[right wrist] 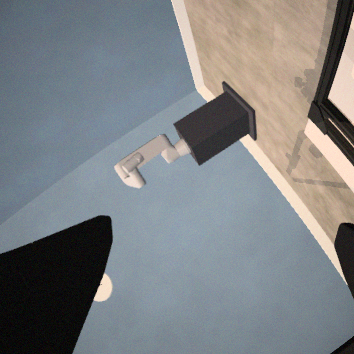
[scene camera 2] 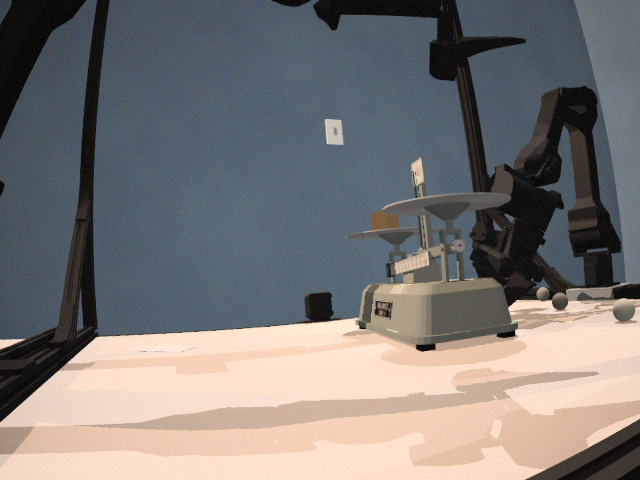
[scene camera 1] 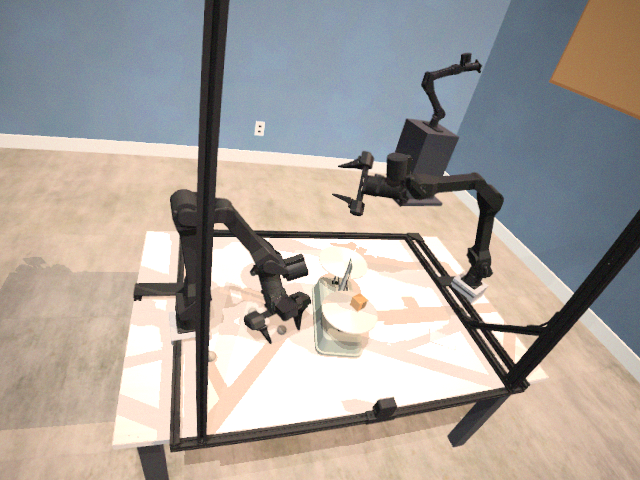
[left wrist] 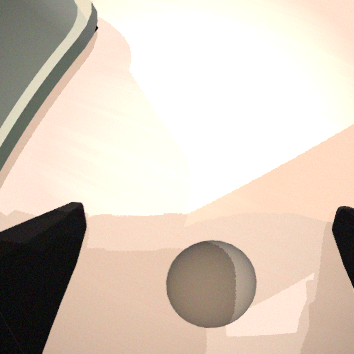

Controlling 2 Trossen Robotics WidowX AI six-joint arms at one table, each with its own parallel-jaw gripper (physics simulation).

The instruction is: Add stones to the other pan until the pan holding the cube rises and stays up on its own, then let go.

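Places are measured from the left arm's base along level axes (x down, y right, z back), in centimetres.
Where they show: left gripper, fingertip midpoint: (scene camera 1: 285, 336) (left wrist: 215, 218); right gripper, fingertip midpoint: (right wrist: 230, 233) (scene camera 2: 528, 0) (scene camera 1: 335, 180); left arm's base, origin of the base link: (scene camera 2: 599, 286) (scene camera 1: 188, 323); right arm's base, origin of the base link: (scene camera 1: 471, 281).
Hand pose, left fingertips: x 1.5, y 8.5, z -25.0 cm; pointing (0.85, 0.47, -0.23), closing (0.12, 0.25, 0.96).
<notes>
Each offset is from my left fingertips to the top centre of the thing. "pt": to the spot under its first point.
A balance {dx -22.6, dy -3.5, dz -17.2 cm} (scene camera 1: 319, 310) (scene camera 2: 439, 310) stands mid-table. An orange cube {dx -16.7, dy +4.3, dz -17.0 cm} (scene camera 1: 359, 301) (scene camera 2: 384, 220) lies on its lower pan {dx -13.7, dy +5.5, dz -14.2 cm} (scene camera 1: 343, 320) (scene camera 2: 364, 235). The other pan {pt dx -14.9, dy -13.3, dz -18.2 cm} (scene camera 1: 336, 260) (scene camera 2: 449, 203) sits higher, and no stone shows on it. My left gripper (scene camera 1: 283, 334) (left wrist: 215, 218) is open above a grey stone {dx -2.1, dy -2.0, dz +0.5 cm} (scene camera 1: 281, 329) (scene camera 2: 559, 301) (left wrist: 211, 284), which lies on the table between the finger lines, a little off the tips. In scene camera 2 the left fingertips are partly hidden behind the balance. My right gripper (scene camera 1: 336, 180) (right wrist: 230, 233) is open and empty, high behind the balance.
Another stone {dx -2.1, dy +2.7, dz +21.0 cm} (scene camera 1: 211, 355) (scene camera 2: 542, 293) lies near the left arm's base, beside the upright post (scene camera 1: 202, 320). A nearer stone {dx -2.1, dy -26.4, dz -4.2 cm} (scene camera 2: 623, 310) shows at the right edge of scene camera 2. A black frame (scene camera 1: 310, 424) borders the table, with a small black box {pt dx -4.7, dy +28.7, dz -15.4 cm} (scene camera 1: 385, 406) (scene camera 2: 318, 306) on it.
</notes>
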